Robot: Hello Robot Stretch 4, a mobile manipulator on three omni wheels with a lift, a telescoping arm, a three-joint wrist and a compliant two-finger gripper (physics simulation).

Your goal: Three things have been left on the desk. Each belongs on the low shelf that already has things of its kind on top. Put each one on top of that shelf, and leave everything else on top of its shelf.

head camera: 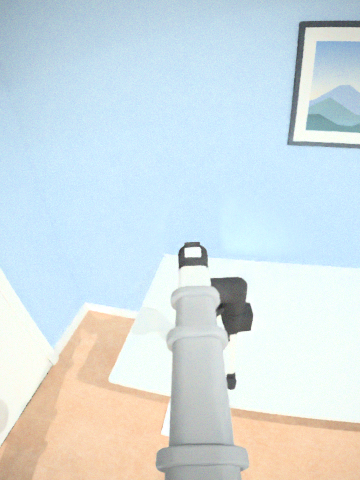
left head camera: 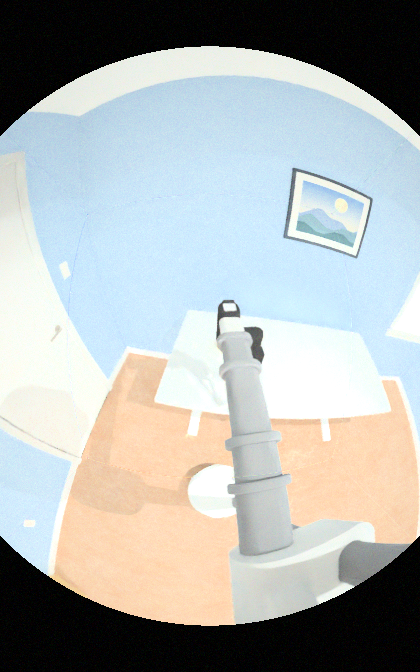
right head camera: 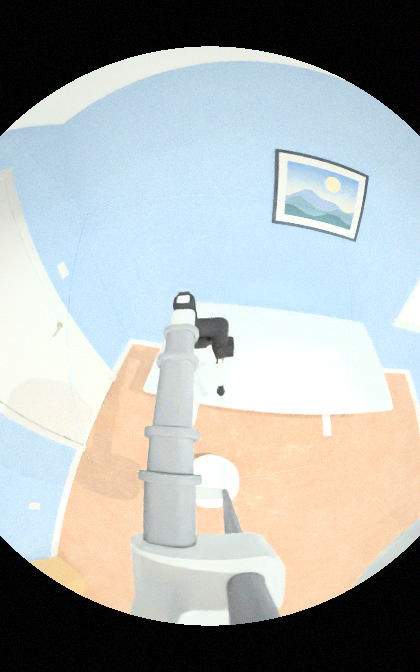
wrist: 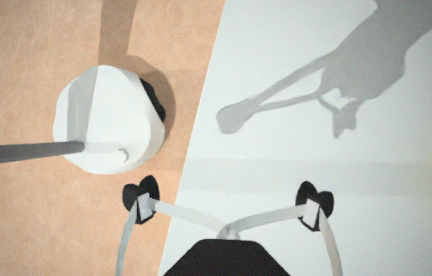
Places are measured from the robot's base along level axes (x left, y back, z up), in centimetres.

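Where they show: gripper, fingertip midpoint: point(head camera: 226, 361) point(wrist: 227, 194).
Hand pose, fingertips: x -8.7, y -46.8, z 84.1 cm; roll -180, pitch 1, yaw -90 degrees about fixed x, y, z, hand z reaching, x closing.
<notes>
After its pixels a point has its place.
The white desk point(head camera: 300, 350) @[x -39.0, y -57.1, z 69.2 cm] point(left head camera: 320, 380) point(right head camera: 300, 365) point(wrist: 280, 30) @[x 13.0, y -54.1, z 69.2 cm] stands against the blue wall. My gripper point(head camera: 231, 381) point(right head camera: 220, 391) point(wrist: 227, 194) @[x -8.7, y -46.8, z 84.1 cm] points down at the desk's left part, near its front edge. In the wrist view its two fingertips stand wide apart with no object between them, one over the desk and one over the floor. My arm covers part of the desk's left side in the head views. None of the three things left on the desk can be made out. No low shelf with things on top can be made out.
My white round base point(left head camera: 212, 490) point(right head camera: 217, 475) point(wrist: 112, 115) @[x 1.9, y -4.9, z 18.7 cm] is on the floor in front of the desk. A door point(left head camera: 30, 310) point(right head camera: 30, 300) is at the left. A tan surface point(right head camera: 57, 572) shows at the lower left, a grey one point(right head camera: 395, 557) at the lower right.
</notes>
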